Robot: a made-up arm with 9 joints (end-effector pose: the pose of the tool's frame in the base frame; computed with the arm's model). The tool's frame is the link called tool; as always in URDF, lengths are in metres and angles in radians.
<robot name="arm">
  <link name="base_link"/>
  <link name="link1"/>
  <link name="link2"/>
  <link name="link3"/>
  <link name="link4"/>
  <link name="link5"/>
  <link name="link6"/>
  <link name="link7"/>
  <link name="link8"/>
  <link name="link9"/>
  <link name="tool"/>
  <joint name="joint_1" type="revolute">
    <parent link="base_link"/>
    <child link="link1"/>
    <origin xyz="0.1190 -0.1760 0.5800" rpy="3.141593 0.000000 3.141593"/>
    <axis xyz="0 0 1"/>
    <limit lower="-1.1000" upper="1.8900"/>
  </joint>
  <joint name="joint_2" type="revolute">
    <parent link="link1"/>
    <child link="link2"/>
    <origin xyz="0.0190 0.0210 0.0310" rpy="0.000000 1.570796 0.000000"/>
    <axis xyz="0 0 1"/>
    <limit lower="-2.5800" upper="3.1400"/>
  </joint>
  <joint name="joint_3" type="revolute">
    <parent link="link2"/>
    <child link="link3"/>
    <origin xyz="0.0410 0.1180 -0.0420" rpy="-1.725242 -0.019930 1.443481"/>
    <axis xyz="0 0 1"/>
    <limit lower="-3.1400" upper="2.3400"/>
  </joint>
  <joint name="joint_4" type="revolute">
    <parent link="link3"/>
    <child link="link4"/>
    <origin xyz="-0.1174 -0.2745 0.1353" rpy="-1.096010 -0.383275 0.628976"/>
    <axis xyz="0 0 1"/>
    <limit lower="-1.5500" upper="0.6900"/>
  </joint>
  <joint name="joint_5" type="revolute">
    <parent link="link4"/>
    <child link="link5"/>
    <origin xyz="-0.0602 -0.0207 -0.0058" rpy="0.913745 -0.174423 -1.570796"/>
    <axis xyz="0 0 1"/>
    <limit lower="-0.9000" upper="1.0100"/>
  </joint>
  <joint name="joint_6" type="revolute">
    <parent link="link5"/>
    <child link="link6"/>
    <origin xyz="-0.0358 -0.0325 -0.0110" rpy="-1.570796 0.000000 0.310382"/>
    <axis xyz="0 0 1"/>
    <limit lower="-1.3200" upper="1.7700"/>
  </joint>
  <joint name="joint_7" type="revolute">
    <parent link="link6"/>
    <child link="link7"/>
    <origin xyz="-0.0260 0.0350 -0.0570" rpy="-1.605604 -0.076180 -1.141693"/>
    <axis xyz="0 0 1"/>
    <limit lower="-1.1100" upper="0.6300"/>
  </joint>
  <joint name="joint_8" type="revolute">
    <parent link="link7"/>
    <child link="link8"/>
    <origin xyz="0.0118 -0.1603 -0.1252" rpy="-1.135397 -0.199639 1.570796"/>
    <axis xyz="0 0 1"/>
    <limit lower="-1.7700" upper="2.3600"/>
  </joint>
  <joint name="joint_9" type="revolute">
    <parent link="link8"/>
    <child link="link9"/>
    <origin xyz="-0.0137 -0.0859 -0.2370" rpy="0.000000 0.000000 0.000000"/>
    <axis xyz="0 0 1"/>
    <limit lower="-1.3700" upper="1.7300"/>
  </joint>
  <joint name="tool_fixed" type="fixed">
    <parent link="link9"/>
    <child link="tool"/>
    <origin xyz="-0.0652 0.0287 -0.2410" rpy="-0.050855 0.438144 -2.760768"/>
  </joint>
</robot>
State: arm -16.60 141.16 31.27 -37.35 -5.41 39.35 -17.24 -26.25 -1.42
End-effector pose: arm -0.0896 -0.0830 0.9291 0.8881 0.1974 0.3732 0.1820
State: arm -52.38 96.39 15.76 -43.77 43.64 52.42 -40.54 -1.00 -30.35
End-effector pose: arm 0.1503 -0.0150 0.6964 -0.6400 -0.6638 0.3062 0.2368
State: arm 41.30 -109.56 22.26 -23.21 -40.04 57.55 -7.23 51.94 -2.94
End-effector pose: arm -0.0011 0.5132 0.4824 0.3835 -0.1151 0.5907 0.7006
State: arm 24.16 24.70 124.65 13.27 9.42 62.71 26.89 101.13 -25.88
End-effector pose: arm 0.3640 0.3460 -0.1632 0.1988 0.2258 -0.4676 0.8311
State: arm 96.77 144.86 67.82 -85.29 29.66 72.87 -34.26 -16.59 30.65
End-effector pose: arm -0.0449 -0.1004 0.8844 0.4525 -0.8254 0.2145 0.2605
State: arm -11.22 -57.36 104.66 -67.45 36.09 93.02 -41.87 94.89 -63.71
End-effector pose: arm -0.1326 0.1860 0.4919 0.3073 0.4001 -0.0034 0.8634
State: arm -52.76 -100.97 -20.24 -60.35 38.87 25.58 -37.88 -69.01 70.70
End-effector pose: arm 0.4088 -0.0816 0.6935 0.2061 -0.4851 0.3340 0.7814
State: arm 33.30 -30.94 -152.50 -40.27 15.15 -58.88 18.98 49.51 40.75
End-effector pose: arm 0.1523 -0.3910 1.0344 -0.8434 -0.1183 -0.5063 0.1356
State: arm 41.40 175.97 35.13 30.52 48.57 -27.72 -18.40 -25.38 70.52
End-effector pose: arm -0.3477 0.3346 0.4113 0.6239 0.2519 0.2728 0.6877
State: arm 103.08 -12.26 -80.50 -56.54 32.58 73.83 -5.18 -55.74 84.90
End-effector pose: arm 0.2429 -0.7040 0.3365 -0.5616 0.3303 0.2422 0.7189
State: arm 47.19 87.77 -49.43 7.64 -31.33 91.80 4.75 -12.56 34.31
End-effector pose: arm -0.3549 -0.5945 0.8140 -0.2739 0.8787 0.0190 0.3904
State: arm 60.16 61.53 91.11 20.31 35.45 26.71 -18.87 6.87 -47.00
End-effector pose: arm -0.0663 0.3860 0.2325 0.5807 0.1836 0.6848 0.4001
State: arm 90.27 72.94 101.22 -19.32 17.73 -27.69 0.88 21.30 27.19
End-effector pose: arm 0.4842 0.2444 0.4011 -0.3213 -0.7301 0.4864 0.3566
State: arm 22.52 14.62 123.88 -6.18 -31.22 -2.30 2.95 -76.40 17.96
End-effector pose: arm -0.1548 0.4351 0.5020 -0.1109 0.7267 -0.6762 0.0487
